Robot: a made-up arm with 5 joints.
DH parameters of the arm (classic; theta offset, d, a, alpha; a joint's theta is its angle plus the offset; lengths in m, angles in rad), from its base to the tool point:
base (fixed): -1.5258 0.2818 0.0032 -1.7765
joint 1: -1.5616 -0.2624 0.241 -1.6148
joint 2: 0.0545 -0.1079 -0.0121 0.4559
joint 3: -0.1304 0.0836 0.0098 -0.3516
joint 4: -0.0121 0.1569 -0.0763 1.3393
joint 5: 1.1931 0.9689 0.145 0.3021
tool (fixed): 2.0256 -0.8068 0 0
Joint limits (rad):
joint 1: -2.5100..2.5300
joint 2: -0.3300..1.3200
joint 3: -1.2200..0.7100
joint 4: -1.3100..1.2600
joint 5: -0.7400..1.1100
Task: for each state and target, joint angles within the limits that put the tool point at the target. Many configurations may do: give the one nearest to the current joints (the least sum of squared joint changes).
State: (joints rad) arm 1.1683 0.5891 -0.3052 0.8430 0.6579
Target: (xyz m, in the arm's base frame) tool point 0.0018 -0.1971 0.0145
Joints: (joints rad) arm 1.1364 0.3875 -0.5745 0.5139 0.5805
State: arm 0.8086 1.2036 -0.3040 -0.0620 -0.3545
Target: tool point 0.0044 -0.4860 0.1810
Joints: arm 0.7866 1.0733 -0.1106 -0.0659 -0.0079
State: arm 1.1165 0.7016 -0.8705 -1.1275 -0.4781
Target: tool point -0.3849 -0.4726 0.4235
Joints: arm 0.2552 0.8128 -0.7109 -1.1399 0.0158
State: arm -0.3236 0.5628 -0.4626 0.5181 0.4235
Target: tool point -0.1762 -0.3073 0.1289
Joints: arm 0.4244 0.0960 -0.6031 0.1518 0.5583
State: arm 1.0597 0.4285 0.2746 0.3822 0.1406
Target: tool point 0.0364 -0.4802 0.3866
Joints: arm 0.2910 0.4564 0.0203 0.2473 -0.3209
